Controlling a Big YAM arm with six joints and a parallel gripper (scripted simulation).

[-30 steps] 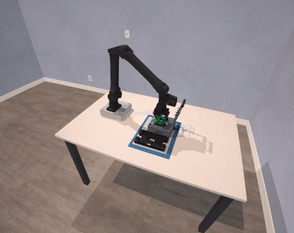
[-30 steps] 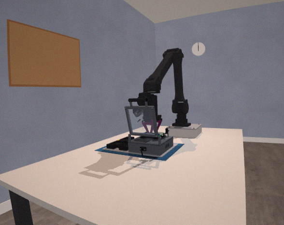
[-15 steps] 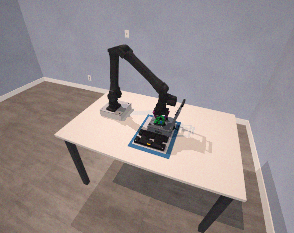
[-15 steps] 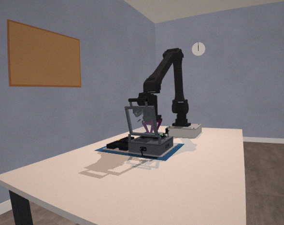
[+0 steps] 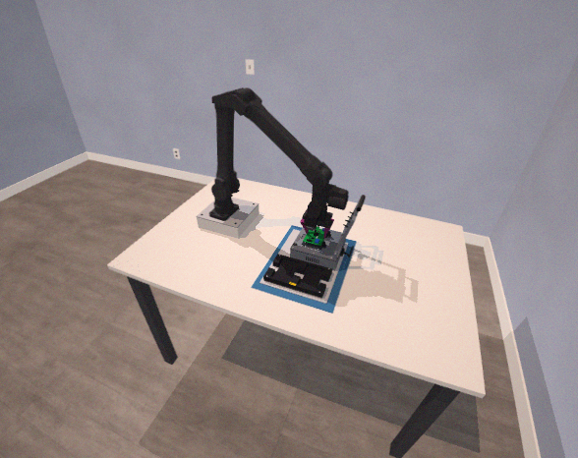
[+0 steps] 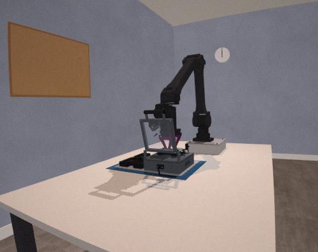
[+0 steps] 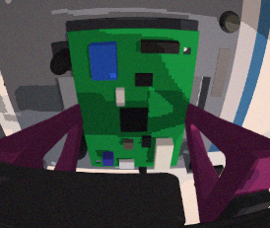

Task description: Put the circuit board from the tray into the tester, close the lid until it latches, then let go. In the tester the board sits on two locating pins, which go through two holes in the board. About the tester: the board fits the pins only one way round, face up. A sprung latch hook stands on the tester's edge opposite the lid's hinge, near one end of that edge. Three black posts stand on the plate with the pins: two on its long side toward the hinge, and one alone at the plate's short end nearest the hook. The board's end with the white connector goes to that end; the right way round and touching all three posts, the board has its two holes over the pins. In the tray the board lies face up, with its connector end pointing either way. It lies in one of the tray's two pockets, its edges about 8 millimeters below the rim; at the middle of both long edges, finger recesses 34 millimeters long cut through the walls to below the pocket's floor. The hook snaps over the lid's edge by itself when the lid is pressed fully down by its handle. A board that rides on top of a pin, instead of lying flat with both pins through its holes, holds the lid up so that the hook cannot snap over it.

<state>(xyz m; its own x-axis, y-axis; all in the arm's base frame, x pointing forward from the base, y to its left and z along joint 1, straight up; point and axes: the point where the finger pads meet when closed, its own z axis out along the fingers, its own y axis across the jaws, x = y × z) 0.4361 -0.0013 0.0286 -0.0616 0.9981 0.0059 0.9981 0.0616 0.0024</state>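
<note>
The green circuit board lies right at my hand. The rest, counted from my hand: clear lid (12 cm ahead, 1 cm to the left, 10 cm above); then small latch hook (6 cm behind, 5 cm to the left).
</note>
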